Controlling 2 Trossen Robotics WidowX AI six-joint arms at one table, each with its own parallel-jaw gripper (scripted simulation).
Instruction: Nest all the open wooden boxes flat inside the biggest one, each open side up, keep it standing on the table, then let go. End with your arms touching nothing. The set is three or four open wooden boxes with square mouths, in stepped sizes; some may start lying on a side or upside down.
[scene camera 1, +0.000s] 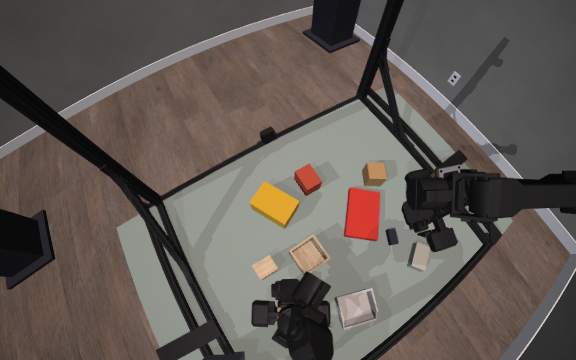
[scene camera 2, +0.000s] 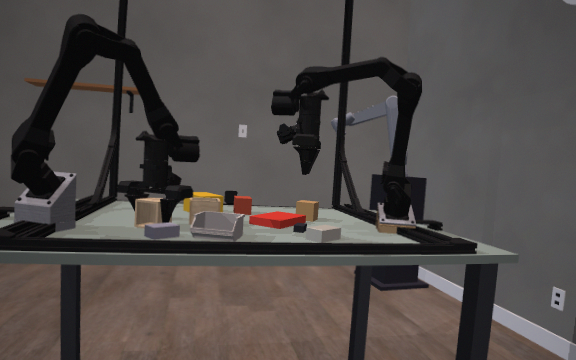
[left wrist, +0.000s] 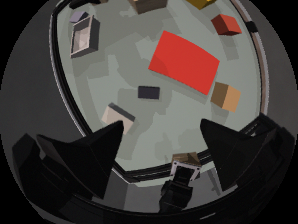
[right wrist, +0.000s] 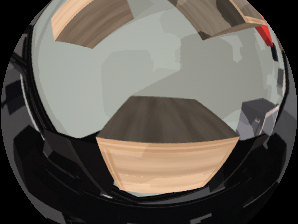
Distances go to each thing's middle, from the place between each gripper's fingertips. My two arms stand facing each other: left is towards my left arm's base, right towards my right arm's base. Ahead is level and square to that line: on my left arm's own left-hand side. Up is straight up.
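Middle-sized wooden box (scene camera 2: 145, 213): 1 cm behind my right hand, 1 cm to the left of it, 1 cm below it. Distances from my right hand to the others: red slab (scene camera 1: 362, 216) 34 cm to the left, 9 cm behind, 3 cm below; grey bin (scene camera 2: 208, 225) 11 cm ahead, 14 cm to the left, 2 cm below; yellow block (scene camera 1: 277, 206) 14 cm to the left, 27 cm behind, 1 cm below.
Middle-sized wooden box, from my left hand: 38 cm to the right, 2 cm behind, 15 cm below. Also from my left hand: grey bin 10 cm ahead, 24 cm to the right, 16 cm below; yellow block 24 cm to the right, 28 cm behind, 16 cm below. My left gripper (scene camera 1: 413, 218) is visible, 4 cm to the left of the red slab, 10 cm past it and 17 cm above it.
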